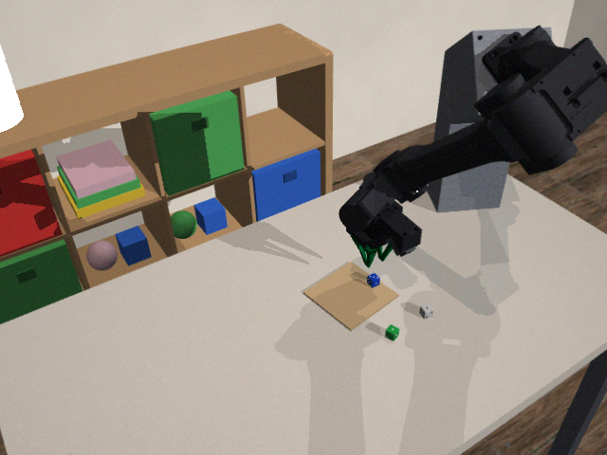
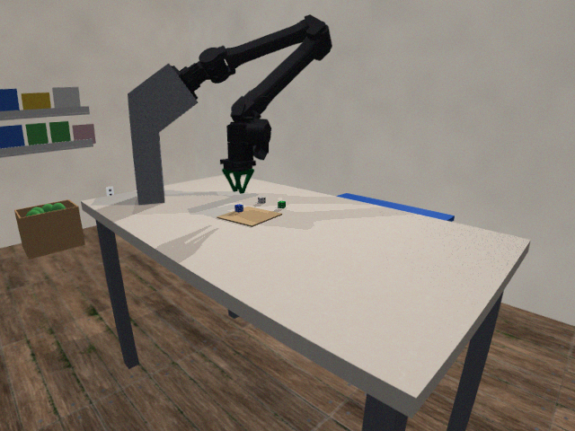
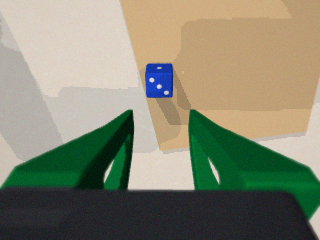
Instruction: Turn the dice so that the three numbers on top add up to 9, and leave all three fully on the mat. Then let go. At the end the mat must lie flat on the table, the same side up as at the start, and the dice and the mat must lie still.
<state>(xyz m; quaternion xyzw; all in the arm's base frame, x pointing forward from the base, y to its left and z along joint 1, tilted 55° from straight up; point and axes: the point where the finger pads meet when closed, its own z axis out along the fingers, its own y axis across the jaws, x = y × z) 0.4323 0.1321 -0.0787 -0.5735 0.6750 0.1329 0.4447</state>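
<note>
My hand is 60 mm above the blue die. From my hand the other things lie so: tan mat (50 mm ahead, 70 mm below); green die (40 mm ahead, 140 mm to the left, 60 mm below); white die (50 mm behind, 120 mm to the left, 60 mm below).
</note>
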